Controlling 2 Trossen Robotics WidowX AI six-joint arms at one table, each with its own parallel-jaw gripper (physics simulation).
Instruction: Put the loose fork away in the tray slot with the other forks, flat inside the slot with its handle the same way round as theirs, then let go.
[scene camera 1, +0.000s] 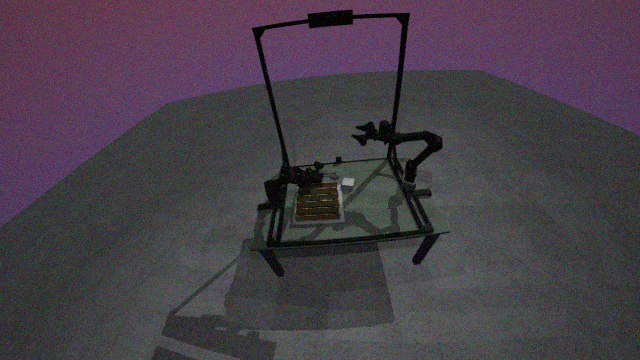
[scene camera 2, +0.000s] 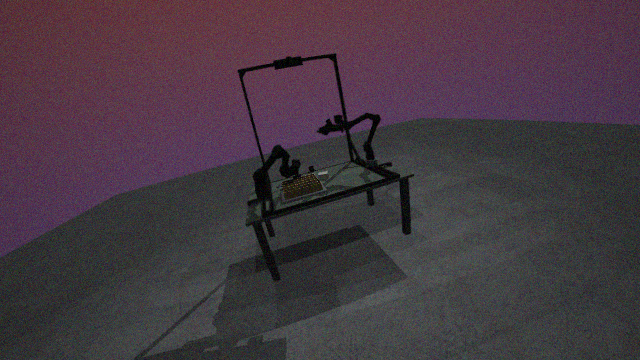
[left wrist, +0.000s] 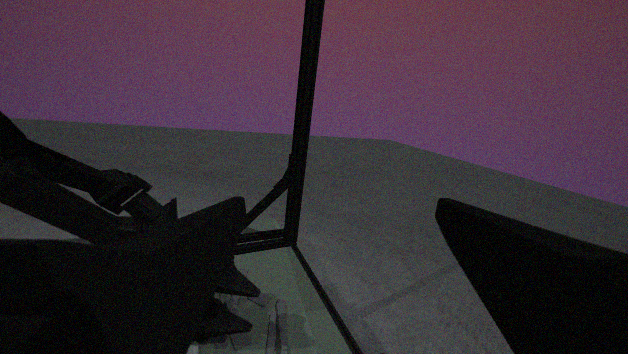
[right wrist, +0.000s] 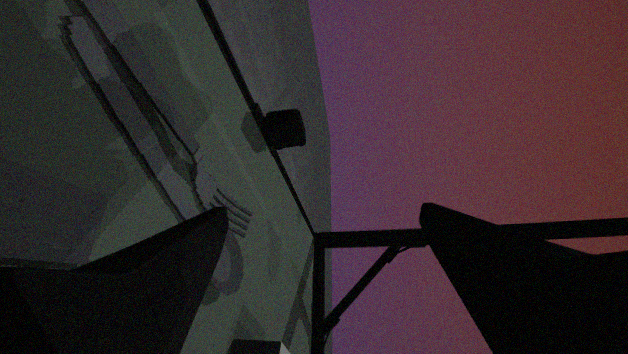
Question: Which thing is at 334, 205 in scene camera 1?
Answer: A cutlery tray.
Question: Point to my right gripper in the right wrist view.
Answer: At 325, 214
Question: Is my right gripper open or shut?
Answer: Open.
